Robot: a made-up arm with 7 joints.
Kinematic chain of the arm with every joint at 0, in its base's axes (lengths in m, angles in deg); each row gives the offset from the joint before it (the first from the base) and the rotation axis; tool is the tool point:
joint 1: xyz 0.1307 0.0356 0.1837 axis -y
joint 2: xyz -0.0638 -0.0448 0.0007 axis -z
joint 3: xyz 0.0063 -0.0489 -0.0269 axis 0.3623 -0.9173 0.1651
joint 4: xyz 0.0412 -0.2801 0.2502 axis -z
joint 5: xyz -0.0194 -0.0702 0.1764 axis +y
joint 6: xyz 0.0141 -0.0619 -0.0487 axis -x
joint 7: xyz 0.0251 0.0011 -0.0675 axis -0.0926 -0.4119 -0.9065
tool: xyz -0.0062 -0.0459 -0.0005
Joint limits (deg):
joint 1: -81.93..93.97
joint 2: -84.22..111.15
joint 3: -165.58..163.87
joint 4: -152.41..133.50
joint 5: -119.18..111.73
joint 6: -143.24..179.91
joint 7: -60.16..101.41
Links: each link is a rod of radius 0.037 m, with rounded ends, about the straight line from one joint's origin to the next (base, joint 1, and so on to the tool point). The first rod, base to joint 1, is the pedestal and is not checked.
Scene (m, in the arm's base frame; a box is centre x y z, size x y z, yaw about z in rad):
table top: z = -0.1
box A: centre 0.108 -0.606 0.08 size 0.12 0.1 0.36 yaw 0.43
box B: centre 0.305 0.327 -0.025 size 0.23 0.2 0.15 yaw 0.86
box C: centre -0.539 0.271 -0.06 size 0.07 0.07 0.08 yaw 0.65
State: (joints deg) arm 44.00 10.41 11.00 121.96 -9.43 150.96 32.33
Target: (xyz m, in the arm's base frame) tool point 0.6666 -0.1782 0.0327
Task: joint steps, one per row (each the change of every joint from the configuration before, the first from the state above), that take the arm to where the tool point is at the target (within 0.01 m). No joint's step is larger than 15 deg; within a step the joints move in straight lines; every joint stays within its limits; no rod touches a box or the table.
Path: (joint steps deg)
1: -3.71 -13.60 5.74 -8.36 -2.75 3.83 -0.26
2: -3.70 -13.60 5.73 -8.36 -2.74 3.83 -0.27
3: -3.71 -13.59 5.74 -8.35 -2.75 3.84 -0.26
4: -3.71 -13.60 5.74 -8.36 -2.74 3.83 -0.26
5: -1.67 -6.71 12.87 -3.97 2.44 -6.39 -1.68
6: -1.68 -6.71 12.87 -3.97 2.45 -6.38 -1.68
7: -1.67 -6.70 12.87 -3.97 2.45 -6.39 -1.67
8: -1.67 -6.71 12.87 -3.97 2.44 -6.38 -1.68
9: -1.68 -6.70 12.87 -3.97 2.45 -6.39 -1.68
10: -1.67 -6.71 12.87 -3.97 2.44 -6.38 -1.68

